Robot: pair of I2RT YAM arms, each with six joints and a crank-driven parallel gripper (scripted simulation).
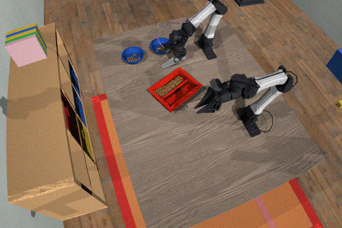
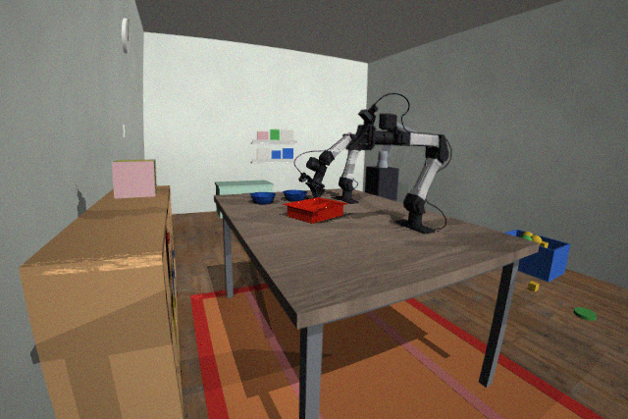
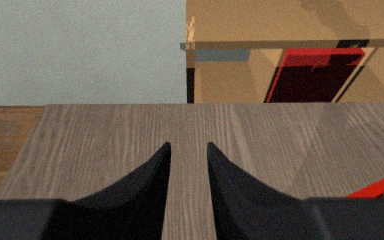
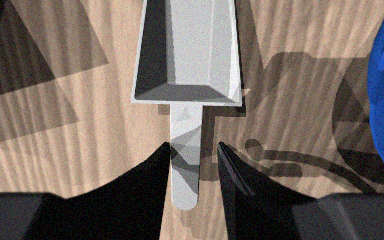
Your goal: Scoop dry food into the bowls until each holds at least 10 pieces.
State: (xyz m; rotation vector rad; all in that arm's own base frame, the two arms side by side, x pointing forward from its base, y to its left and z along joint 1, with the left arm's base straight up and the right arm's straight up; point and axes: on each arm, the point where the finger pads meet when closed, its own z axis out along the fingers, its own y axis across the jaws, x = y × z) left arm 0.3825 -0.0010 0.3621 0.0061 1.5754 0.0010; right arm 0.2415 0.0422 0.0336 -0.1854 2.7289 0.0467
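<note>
The grey scoop lies 4 cm ahead of my right hand, 1 cm to the left of it and 2 cm below it. Also, from my right hand: red box: 12 cm ahead, 26 cm to the left, 1 cm above.
</note>
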